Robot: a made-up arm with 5 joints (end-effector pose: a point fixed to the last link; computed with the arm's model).
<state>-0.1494 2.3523 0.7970 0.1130 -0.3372</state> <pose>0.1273 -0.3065 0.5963 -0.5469 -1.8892 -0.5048</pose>
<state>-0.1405 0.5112 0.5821 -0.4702 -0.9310</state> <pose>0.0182 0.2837 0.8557 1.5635 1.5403 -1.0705</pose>
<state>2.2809 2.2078 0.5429 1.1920 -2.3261</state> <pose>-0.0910 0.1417 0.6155 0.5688 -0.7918 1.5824</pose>
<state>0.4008 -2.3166 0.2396 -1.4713 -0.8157</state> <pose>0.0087 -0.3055 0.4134 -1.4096 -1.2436 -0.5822</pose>
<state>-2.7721 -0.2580 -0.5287 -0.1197 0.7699</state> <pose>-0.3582 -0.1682 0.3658 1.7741 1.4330 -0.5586</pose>
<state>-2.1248 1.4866 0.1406 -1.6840 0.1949</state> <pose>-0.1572 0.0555 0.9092 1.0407 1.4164 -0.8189</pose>
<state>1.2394 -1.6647 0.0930 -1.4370 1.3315</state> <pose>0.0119 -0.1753 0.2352 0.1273 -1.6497 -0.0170</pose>
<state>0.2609 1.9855 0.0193 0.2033 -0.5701</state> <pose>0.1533 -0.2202 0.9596 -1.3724 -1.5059 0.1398</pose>
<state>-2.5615 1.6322 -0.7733 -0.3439 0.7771</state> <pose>-0.3530 0.1082 0.9398 0.6426 0.5758 -1.7434</pose>
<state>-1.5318 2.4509 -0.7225 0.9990 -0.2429</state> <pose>0.3701 0.3338 0.8374 0.7431 -1.0465 1.5340</pose>
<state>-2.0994 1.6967 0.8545 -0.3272 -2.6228</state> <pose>0.2735 0.0994 0.7409 0.2038 -1.7041 -1.7208</pose>
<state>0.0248 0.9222 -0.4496 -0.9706 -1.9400</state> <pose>0.3075 0.4366 0.7688 0.7694 1.2163 -1.4680</pose>
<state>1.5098 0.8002 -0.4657 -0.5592 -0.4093</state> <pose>0.5502 -0.2245 0.7525 -1.1808 1.0431 1.4379</pose>
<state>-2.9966 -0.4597 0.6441 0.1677 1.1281</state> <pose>-0.0377 -0.2764 0.6269 0.6311 1.1792 -0.6623</pose>
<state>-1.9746 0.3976 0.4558 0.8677 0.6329</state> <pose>-0.1048 0.0916 0.8575 -0.4537 1.2390 -2.1438</pose>
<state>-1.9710 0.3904 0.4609 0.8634 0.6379</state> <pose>-0.1054 0.0912 0.8567 -0.4421 1.2350 -2.1432</pose>
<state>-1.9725 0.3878 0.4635 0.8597 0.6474</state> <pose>-0.1060 0.0906 0.8562 -0.4345 1.2242 -2.1434</pose>
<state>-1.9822 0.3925 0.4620 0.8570 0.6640</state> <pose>-0.1064 0.0893 0.8562 -0.4330 1.2026 -2.1450</pose>
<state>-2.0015 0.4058 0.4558 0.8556 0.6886</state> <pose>-0.1065 0.0875 0.8568 -0.4389 1.1686 -2.1474</pose>
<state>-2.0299 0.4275 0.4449 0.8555 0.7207</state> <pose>-0.1064 0.0850 0.8580 -0.4515 1.1223 -2.1503</pose>
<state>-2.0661 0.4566 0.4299 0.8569 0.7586</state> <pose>-0.1059 0.0823 0.8596 -0.4700 1.0652 -2.1526</pose>
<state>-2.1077 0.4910 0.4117 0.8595 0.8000</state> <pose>-0.1053 0.0794 0.8615 -0.4917 1.0003 -2.1535</pose>
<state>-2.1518 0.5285 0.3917 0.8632 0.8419</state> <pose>-0.1046 0.0767 0.8636 -0.5153 0.9315 -2.1522</pose>
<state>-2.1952 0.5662 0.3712 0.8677 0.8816</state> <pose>-0.1038 0.0743 0.8655 -0.5382 0.8633 -2.1490</pose>
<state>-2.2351 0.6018 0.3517 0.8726 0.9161</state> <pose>-0.1030 0.0725 0.8674 -0.5598 0.8008 -2.1441</pose>
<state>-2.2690 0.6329 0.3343 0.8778 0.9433</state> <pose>-0.1023 0.0712 0.8690 -0.5790 0.7483 -2.1388</pose>
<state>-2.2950 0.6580 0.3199 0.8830 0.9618</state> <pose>-0.1018 0.0705 0.8703 -0.5959 0.7090 -2.1343</pose>
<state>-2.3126 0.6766 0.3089 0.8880 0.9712</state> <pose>-0.1013 0.0705 0.8714 -0.6107 0.6843 -2.1314</pose>
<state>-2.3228 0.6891 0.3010 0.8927 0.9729</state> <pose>-0.1009 0.0709 0.8722 -0.6235 0.6726 -2.1304</pose>
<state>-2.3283 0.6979 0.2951 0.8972 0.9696</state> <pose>-0.1006 0.0716 0.8729 -0.6356 0.6694 -2.1306</pose>
